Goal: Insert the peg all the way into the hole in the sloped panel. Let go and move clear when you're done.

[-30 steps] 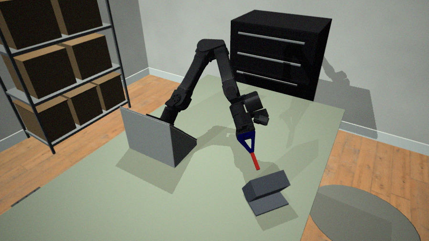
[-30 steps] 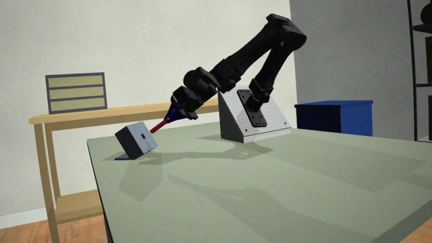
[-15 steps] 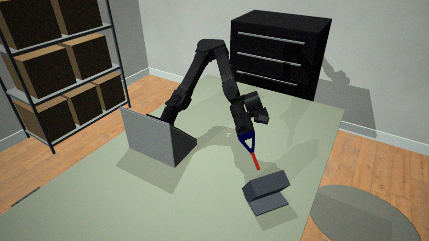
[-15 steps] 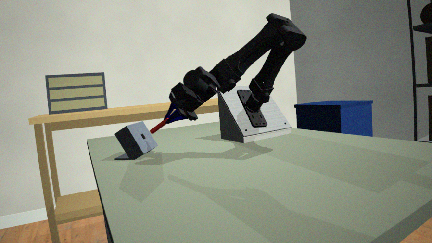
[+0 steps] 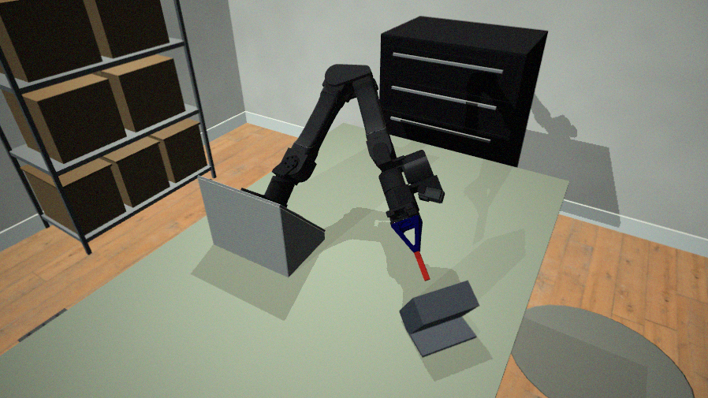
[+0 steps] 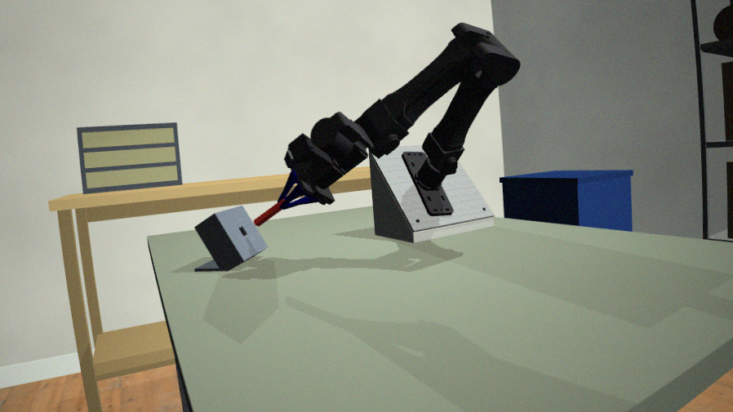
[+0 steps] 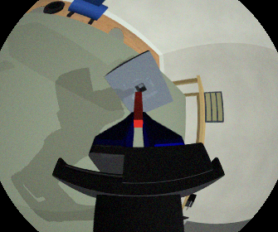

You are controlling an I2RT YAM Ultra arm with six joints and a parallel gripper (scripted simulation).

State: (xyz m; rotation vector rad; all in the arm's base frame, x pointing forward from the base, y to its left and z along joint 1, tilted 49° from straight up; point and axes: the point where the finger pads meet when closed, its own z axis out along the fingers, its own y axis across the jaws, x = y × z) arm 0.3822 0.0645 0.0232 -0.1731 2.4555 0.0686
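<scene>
My hand is 2 cm to the left of the peg, 2 cm short of it and 2 cm above it.
</scene>
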